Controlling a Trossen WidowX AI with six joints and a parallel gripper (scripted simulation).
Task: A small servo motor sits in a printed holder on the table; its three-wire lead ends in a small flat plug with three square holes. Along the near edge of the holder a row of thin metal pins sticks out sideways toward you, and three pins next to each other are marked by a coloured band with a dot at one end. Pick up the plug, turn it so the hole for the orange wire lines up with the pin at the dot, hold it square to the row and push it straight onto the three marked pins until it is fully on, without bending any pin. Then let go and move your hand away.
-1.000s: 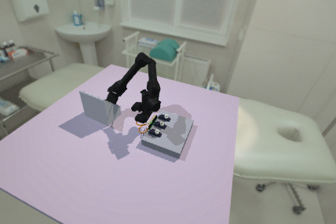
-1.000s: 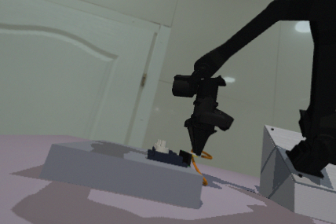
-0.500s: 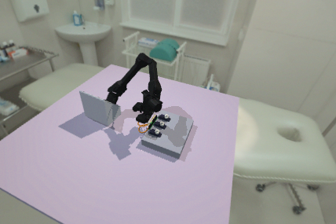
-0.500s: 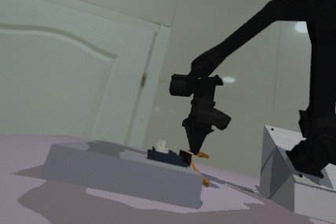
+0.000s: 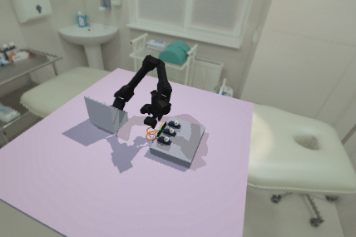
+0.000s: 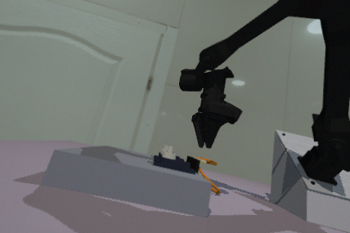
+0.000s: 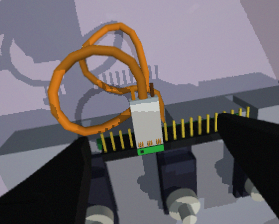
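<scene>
Right now my gripper tip is 30 mm short of the green band and 30 mm above it. Round my gripper tip: grey printed holder 180 mm ahead, 40 mm to the left, 80 mm below.
</scene>
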